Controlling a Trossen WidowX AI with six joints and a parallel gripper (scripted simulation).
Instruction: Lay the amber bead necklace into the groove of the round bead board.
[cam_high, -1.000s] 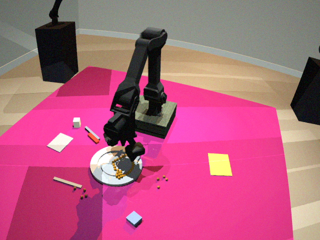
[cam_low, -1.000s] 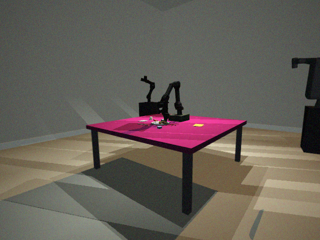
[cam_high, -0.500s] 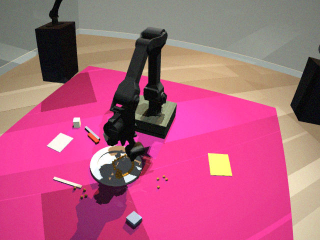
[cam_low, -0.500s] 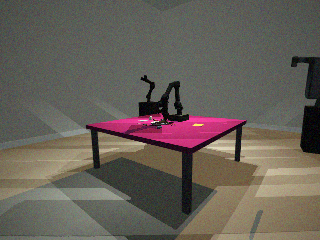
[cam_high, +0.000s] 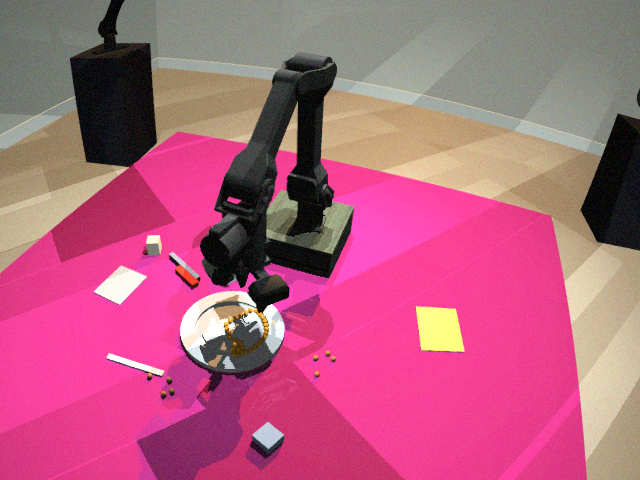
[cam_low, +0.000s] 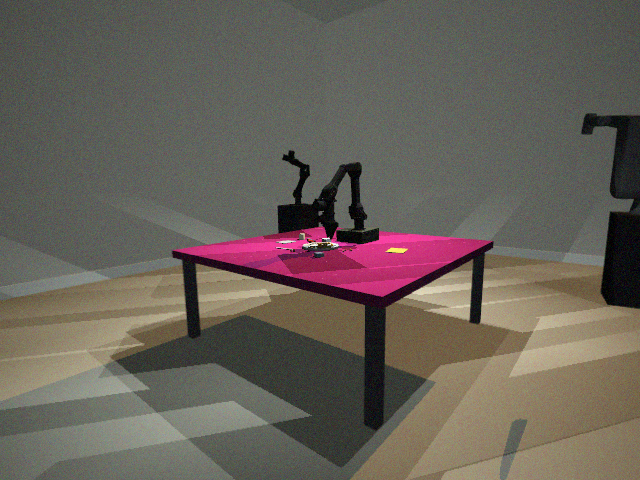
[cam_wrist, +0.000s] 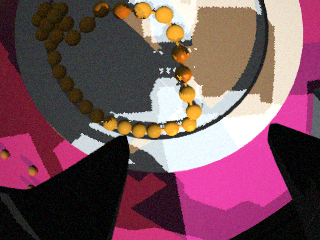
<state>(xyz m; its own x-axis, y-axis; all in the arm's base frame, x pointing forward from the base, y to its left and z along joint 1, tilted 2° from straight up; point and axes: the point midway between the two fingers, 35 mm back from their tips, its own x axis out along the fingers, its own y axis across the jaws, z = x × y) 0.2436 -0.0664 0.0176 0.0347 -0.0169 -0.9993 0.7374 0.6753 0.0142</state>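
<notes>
Now: gripper tip 50 mm short of the round bead board, 40 mm above it and 30 mm to the left of it. From my gripper tip the other things lie so: white block (100 mm behind, 80 mm to the right, 30 mm below); then red-handled tool (180 mm to the right, 80 mm behind, 40 mm below); then white strip (190 mm ahead, 180 mm to the right, 40 mm below).
</notes>
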